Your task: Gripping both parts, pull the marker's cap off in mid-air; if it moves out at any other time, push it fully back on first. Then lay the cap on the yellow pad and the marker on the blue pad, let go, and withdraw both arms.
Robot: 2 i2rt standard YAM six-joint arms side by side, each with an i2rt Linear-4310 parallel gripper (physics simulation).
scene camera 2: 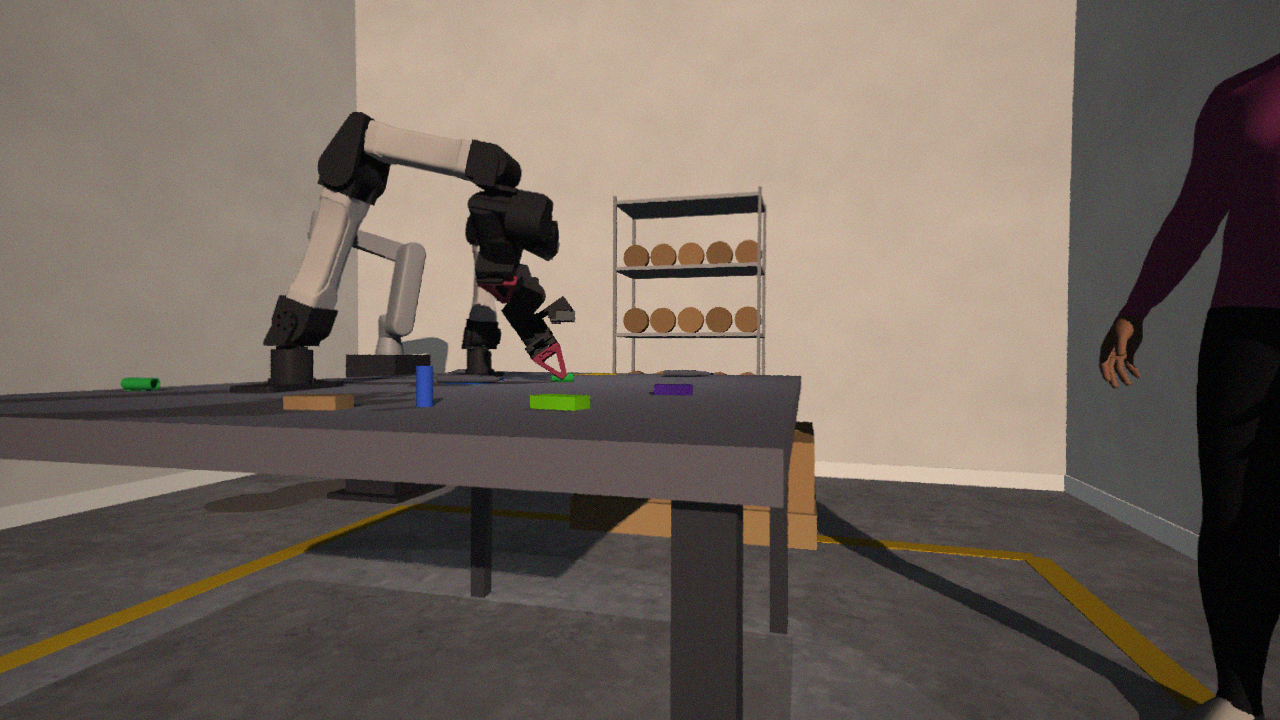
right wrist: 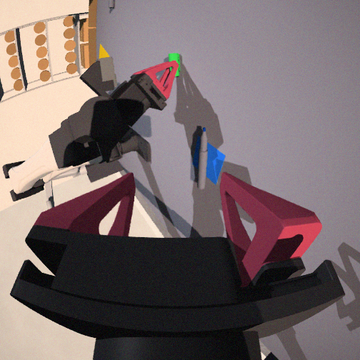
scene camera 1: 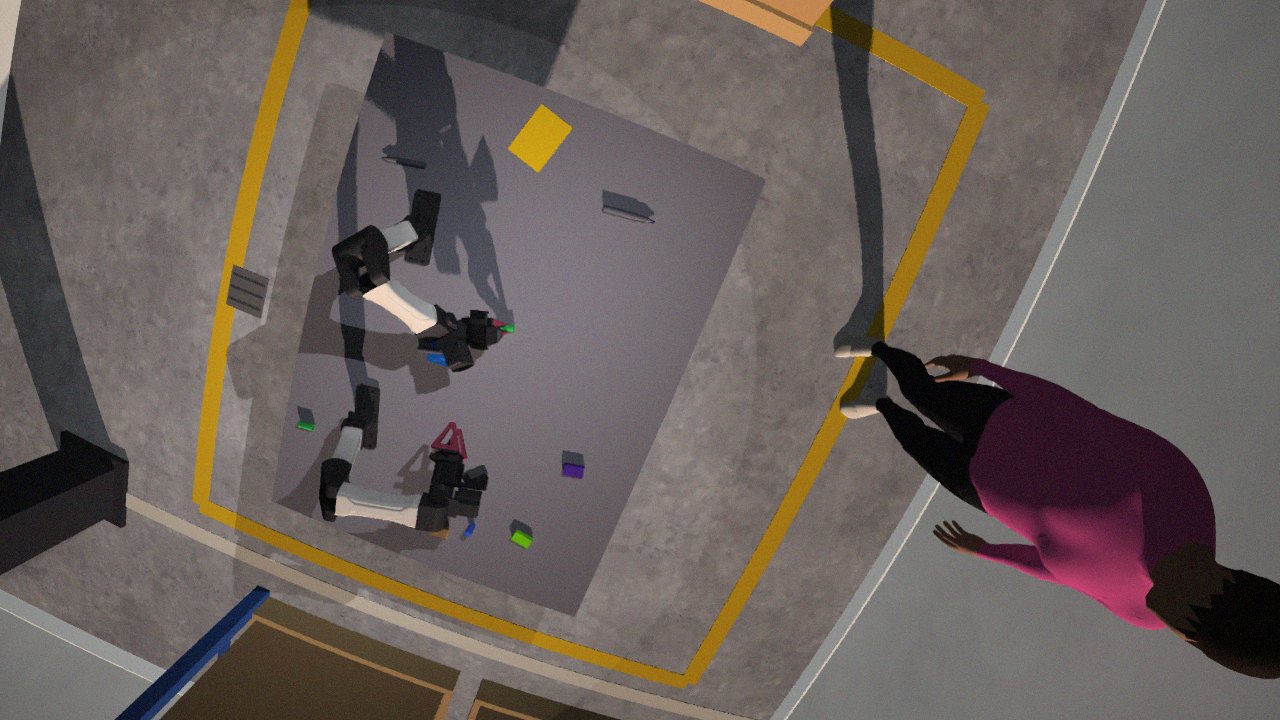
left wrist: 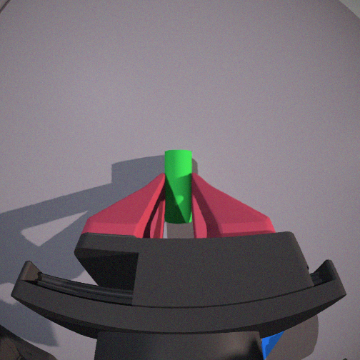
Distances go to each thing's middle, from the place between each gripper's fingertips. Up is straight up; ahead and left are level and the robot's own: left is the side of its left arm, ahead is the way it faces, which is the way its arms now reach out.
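From my right hand, you'd find the lime block (scene camera 2: pixel 543 401) 37 cm to the right, 27 cm ahead and 17 cm below. The tan block (scene camera 2: pixel 302 401) is 46 cm to the right of that same right hand, 1 cm ahead of it and 17 cm below it. Then there's the yellow pad (scene camera 1: pixel 544 132), which is 76 cm to the left of my right hand, 9 cm behind it and 18 cm below it. Going by their middles, that pad is the farthest from my right hand of the things named here.
Counting from my left hand instead, the yellow pad is 51 cm to the left, 10 cm behind and 1 cm below. The tan block is 71 cm to the right of my left hand, and the lime block is 62 cm to the right of it and 26 cm ahead of it. By its middle, the lime block is nearer to my right hand than to my left hand.
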